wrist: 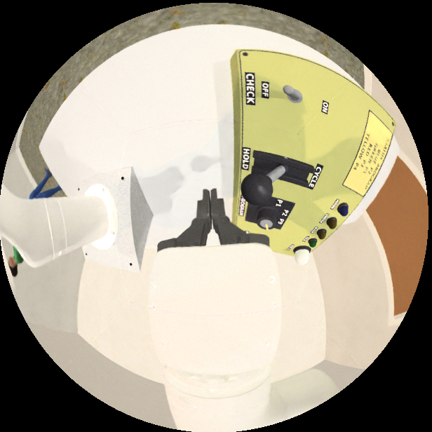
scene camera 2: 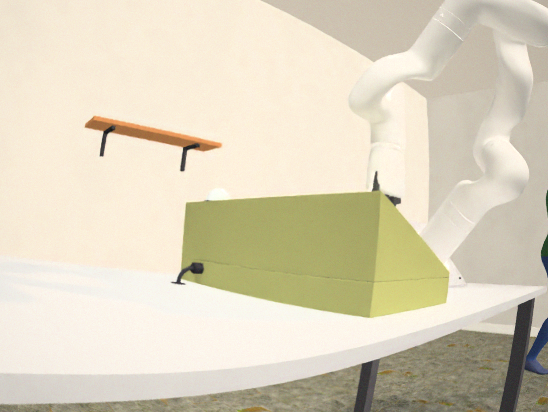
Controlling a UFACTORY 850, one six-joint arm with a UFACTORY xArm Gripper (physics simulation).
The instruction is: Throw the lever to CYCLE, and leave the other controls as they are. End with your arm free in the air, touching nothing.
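The lever's black ball knob point(wrist: 257, 189) stands on a grey shaft point(wrist: 276, 173), which rises from a black slot between the HOLD and CYCLE labels. The knob is on the HOLD side of the slot. My gripper point(wrist: 210, 196) is shut and empty, beside the panel's HOLD edge in the wrist view, with a gap to the knob. In the scene view the green console point(scene camera 2: 280, 240) point(wrist: 310, 135) hides its fingertips and the lever. The CHECK toggle point(wrist: 292, 94) and the PROGRAM dial point(wrist: 266, 222) sit on either side of the lever.
Coloured lamps, including a blue one point(wrist: 343, 209), and a white status dome point(wrist: 302, 256) point(scene camera 2: 218, 194) line the panel's far part. The robot's base plate point(wrist: 135, 220) is left in the wrist view. The console stands on a white table point(scene camera 2: 125, 340) point(wrist: 115, 100). An orange shelf point(scene camera 2: 150, 134) hangs on the wall.
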